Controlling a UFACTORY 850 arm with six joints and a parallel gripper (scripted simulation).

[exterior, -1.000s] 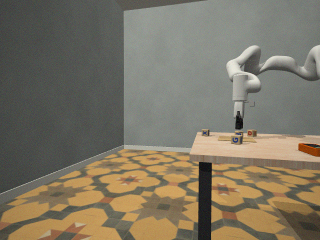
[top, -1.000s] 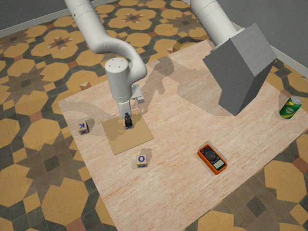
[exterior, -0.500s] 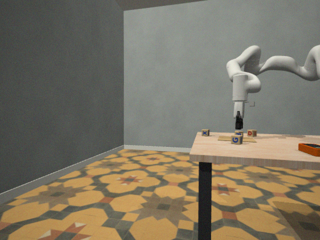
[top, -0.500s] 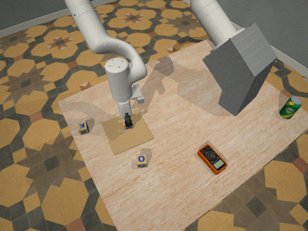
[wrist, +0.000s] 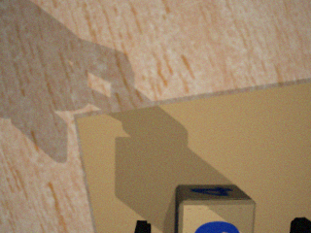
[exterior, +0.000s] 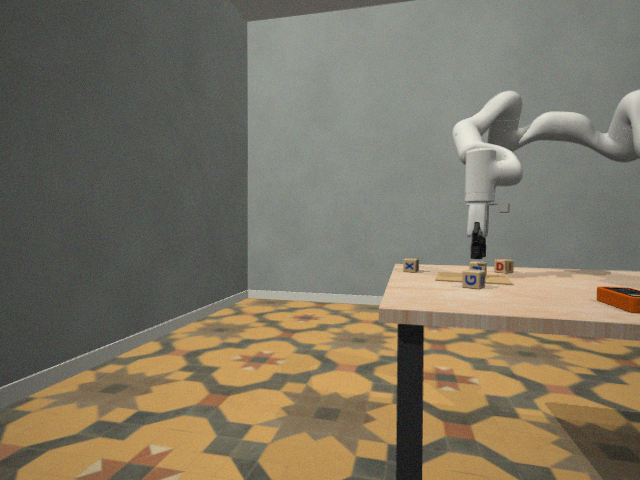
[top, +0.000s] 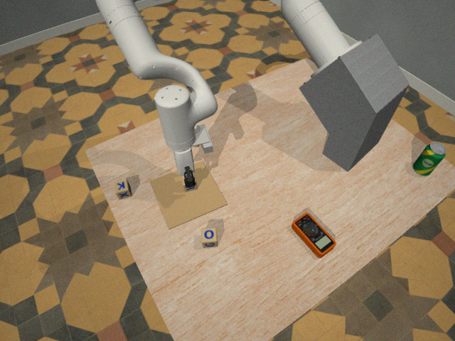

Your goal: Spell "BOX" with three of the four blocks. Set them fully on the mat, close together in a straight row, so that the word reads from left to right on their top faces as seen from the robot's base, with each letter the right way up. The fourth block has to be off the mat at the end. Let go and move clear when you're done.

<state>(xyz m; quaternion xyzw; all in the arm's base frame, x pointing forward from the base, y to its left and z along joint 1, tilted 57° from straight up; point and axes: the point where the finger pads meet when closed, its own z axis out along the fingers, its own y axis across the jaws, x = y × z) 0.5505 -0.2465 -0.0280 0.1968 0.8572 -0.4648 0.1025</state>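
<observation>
Right now my hand is 7 cm above the tan mat, 2 cm short of it and 1 cm to the right of it. Also, from my hand: X block (18 cm ahead, 13 cm to the right, 5 cm below); B block (15 cm to the right, 14 cm behind, 5 cm below); O block (20 cm to the left, 8 cm ahead, 5 cm below).
</observation>
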